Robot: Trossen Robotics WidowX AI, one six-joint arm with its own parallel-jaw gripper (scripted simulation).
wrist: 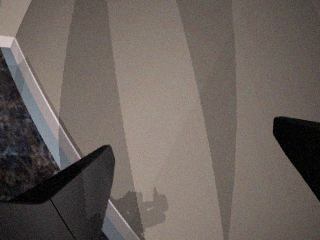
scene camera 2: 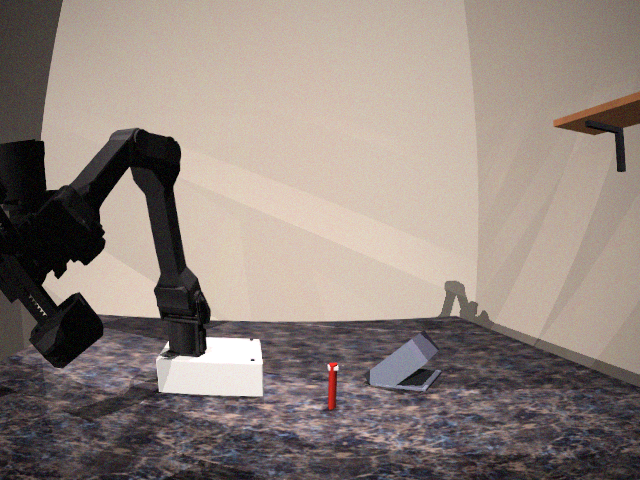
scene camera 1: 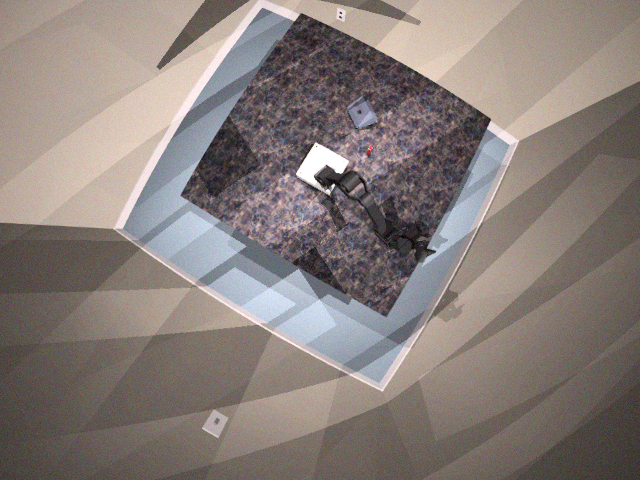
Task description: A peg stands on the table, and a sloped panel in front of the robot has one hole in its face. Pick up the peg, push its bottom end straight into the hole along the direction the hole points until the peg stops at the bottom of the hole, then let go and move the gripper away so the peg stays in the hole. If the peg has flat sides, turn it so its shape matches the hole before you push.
The gripper [wrist: 194, 139] is open, with nothing in its grasp. Also in view: a grey sloped panel [scene camera 2: 411, 356].
